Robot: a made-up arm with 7 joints.
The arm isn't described. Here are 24 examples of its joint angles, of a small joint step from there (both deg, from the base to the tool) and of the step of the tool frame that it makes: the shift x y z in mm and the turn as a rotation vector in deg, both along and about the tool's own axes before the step.
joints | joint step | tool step
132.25 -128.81 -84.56 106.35 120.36 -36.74 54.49 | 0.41 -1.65 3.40 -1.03 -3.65 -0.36 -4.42 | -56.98 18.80 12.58 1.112 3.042 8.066
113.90 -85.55 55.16 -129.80 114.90 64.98 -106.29 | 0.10 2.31 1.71 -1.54 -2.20 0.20 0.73 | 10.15 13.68 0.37 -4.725 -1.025 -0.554
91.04 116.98 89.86 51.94 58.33 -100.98 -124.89 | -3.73 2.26 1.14 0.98 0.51 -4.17 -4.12 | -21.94 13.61 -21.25 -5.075 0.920 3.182
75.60 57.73 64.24 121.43 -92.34 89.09 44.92 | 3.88 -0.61 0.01 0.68 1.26 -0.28 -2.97 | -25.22 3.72 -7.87 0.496 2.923 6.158
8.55 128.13 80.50 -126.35 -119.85 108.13 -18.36 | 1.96 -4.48 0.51 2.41 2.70 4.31 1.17 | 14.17 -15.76 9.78 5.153 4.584 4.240
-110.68 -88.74 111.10 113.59 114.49 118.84 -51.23 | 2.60 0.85 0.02 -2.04 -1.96 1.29 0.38 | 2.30 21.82 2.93 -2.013 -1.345 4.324
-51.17 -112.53 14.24 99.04 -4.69 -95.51 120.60 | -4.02 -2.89 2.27 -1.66 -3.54 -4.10 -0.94 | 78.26 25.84 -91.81 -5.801 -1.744 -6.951
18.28 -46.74 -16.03 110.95 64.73 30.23 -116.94 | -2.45 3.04 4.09 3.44 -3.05 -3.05 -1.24 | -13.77 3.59 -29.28 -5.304 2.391 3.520
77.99 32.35 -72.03 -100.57 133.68 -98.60 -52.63 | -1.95 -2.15 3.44 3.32 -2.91 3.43 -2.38 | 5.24 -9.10 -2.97 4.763 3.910 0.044
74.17 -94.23 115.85 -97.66 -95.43 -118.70 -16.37 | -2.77 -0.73 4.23 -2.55 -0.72 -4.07 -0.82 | 5.18 -49.11 12.64 1.692 0.847 -1.520
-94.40 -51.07 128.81 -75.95 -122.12 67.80 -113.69 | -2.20 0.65 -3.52 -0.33 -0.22 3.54 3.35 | 49.81 -2.07 -12.03 -1.043 4.326 -3.187
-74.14 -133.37 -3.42 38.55 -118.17 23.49 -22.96 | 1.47 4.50 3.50 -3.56 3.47 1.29 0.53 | 65.40 9.05 -67.00 -5.284 5.543 -1.543
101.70 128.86 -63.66 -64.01 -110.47 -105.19 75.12 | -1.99 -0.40 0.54 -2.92 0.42 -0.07 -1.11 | 0.51 -7.25 7.46 1.483 3.314 4.207
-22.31 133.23 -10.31 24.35 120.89 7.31 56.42 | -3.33 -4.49 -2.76 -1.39 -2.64 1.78 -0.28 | -60.89 -17.79 -31.71 -1.413 5.777 6.027
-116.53 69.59 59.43 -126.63 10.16 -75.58 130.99 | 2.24 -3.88 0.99 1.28 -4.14 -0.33 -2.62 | -22.29 27.28 3.25 -0.976 1.024 2.172
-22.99 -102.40 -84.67 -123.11 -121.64 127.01 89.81 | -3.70 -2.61 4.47 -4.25 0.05 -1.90 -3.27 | -51.99 -4.25 8.66 -1.133 -5.485 3.626
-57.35 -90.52 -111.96 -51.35 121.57 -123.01 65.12 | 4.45 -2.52 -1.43 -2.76 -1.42 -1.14 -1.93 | 55.11 -4.36 9.82 -0.933 -3.520 -1.601
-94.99 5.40 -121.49 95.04 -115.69 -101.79 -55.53 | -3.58 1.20 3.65 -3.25 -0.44 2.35 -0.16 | 12.59 -29.30 29.68 4.124 0.796 -0.626
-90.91 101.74 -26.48 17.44 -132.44 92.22 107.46 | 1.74 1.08 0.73 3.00 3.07 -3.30 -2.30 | 82.16 13.38 -24.72 -2.905 2.549 -3.570
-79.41 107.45 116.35 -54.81 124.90 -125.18 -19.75 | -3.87 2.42 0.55 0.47 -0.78 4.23 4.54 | 23.16 16.87 -7.56 -2.492 -0.124 -4.719
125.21 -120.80 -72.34 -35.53 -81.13 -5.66 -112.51 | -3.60 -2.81 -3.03 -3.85 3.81 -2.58 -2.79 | -34.30 67.29 14.34 -6.406 -0.490 -2.940
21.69 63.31 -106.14 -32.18 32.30 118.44 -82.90 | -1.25 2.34 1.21 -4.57 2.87 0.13 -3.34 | -34.72 -32.51 38.18 4.429 -5.303 -0.061
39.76 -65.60 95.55 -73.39 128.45 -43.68 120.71 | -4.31 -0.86 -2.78 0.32 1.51 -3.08 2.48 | 25.09 -18.93 18.03 1.207 2.993 0.509
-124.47 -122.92 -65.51 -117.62 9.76 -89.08 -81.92 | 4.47 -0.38 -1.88 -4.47 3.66 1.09 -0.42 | -28.96 -18.98 -2.96 -1.522 -0.634 -1.017
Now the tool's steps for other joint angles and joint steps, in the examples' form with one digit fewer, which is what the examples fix.
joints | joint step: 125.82 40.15 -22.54 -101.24 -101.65 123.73 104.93 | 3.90 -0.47 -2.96 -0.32 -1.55 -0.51 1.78
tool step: 60.5 6.8 -31.5 -2.83 -2.21 -6.60
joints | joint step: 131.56 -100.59 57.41 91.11 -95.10 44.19 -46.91 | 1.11 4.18 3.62 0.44 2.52 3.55 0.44
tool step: 43.2 -28.4 -7.7 2.39 5.98 -1.85
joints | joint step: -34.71 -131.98 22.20 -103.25 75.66 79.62 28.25 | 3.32 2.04 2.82 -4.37 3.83 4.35 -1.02
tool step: -2.5 0.2 19.0 2.08 1.13 0.36
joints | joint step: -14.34 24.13 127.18 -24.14 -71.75 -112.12 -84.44 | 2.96 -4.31 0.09 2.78 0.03 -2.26 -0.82
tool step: 32.7 13.6 -25.4 -3.53 6.99 -0.99
